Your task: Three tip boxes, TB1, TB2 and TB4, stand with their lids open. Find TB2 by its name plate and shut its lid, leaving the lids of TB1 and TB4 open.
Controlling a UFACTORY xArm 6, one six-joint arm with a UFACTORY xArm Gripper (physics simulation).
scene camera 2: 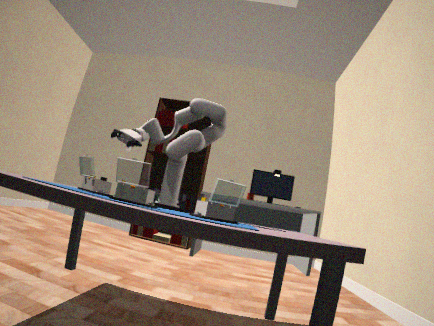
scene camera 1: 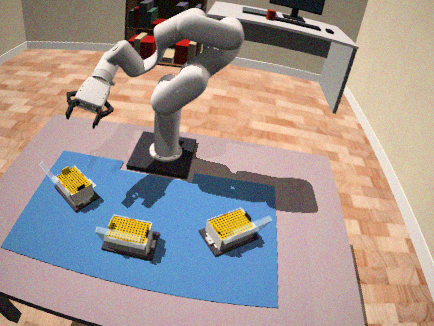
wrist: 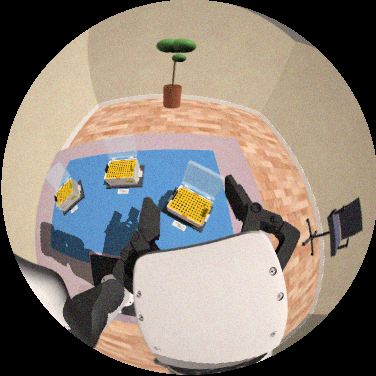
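Pixels of known places: gripper, fingertip midpoint: (scene camera 2: pixel 119 139) (scene camera 1: pixel 80 121) (wrist: pixel 188 194); arm's base, origin of the base link: (scene camera 2: pixel 167 205) (scene camera 1: pixel 165 151) (wrist: pixel 117 289).
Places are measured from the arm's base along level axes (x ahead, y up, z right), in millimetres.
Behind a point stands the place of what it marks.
Observation:
Three white tip boxes with yellow racks stand with clear lids raised. The left box (scene camera 1: pixel 75 181) (scene camera 2: pixel 102 186) {x 351, y 20, z 156 mm} in the scene views shows in the wrist view as the right box (wrist: pixel 190 206) {x 319, y 41, z 213 mm}. The middle box (scene camera 1: pixel 130 236) {x 499, y 129, z -108 mm} (scene camera 2: pixel 134 194) {x 466, y 17, z -80 mm} (wrist: pixel 122 172) stands between the others. The right box (scene camera 1: pixel 231 229) (scene camera 2: pixel 222 211) {x 313, y 21, z -361 mm} in the scene views is the left box (wrist: pixel 68 194) {x 284, y 41, z -280 mm} in the wrist view. Small white name plates (wrist: pixel 179 226) {x 260, y -13, z 187 mm} (wrist: pixel 123 191) {x 359, y -13, z -42 mm} (wrist: pixel 74 210) {x 234, y -15, z -271 mm} lie before the boxes; their writing is too small to read. My gripper (scene camera 1: pixel 81 121) {x 272, y 249, z 182 mm} (scene camera 2: pixel 123 141) {x 272, y 249, z 182 mm} (wrist: pixel 188 194) {x 272, y 249, z 182 mm} is open and empty, high above the table.
A blue mat (scene camera 1: pixel 185 270) {x 455, y -15, z -243 mm} lies on the pinkish table (scene camera 1: pixel 320 280) {x 367, y -18, z -640 mm} under the boxes. The black base plate (scene camera 1: pixel 137 162) {x 106, y 1, z 70 mm} of the arm stands at the mat's edge. A desk (scene camera 1: pixel 295 44), a bookshelf, a potted plant (wrist: pixel 172 96) and a chair (wrist: pixel 345 225) stand away from the table.

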